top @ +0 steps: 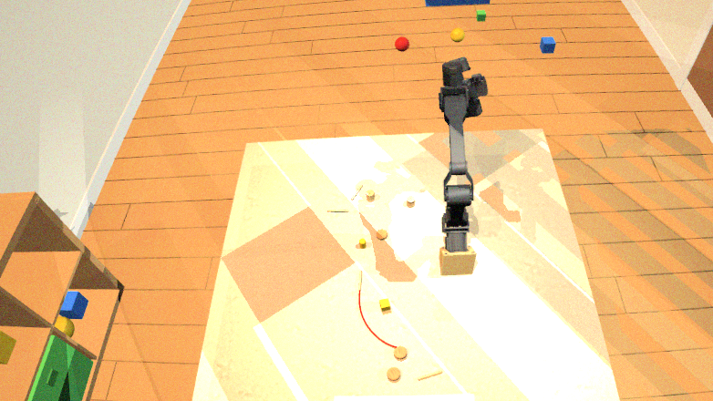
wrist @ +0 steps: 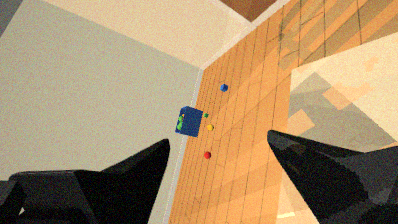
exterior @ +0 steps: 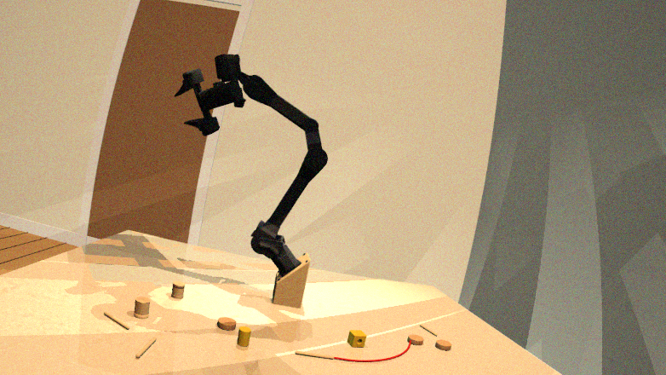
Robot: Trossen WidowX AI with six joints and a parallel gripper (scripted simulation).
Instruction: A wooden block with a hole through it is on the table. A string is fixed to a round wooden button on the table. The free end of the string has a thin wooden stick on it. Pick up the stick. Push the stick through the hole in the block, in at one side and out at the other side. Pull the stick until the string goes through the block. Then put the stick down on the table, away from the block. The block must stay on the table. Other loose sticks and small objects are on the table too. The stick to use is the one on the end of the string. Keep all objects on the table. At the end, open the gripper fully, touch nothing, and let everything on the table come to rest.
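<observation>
Now: the yellow wooden block 380 mm ahead of my gripper tip, 520 mm to the left of it and 450 mm below it. Round my gripper tip: thin wooden stick (450 mm ahead, 430 mm to the left, 460 mm below); then yellow cylinder (430 mm ahead, 270 mm to the left, 450 mm below); then wooden cylinder (380 mm ahead, 60 mm to the left, 450 mm below).
</observation>
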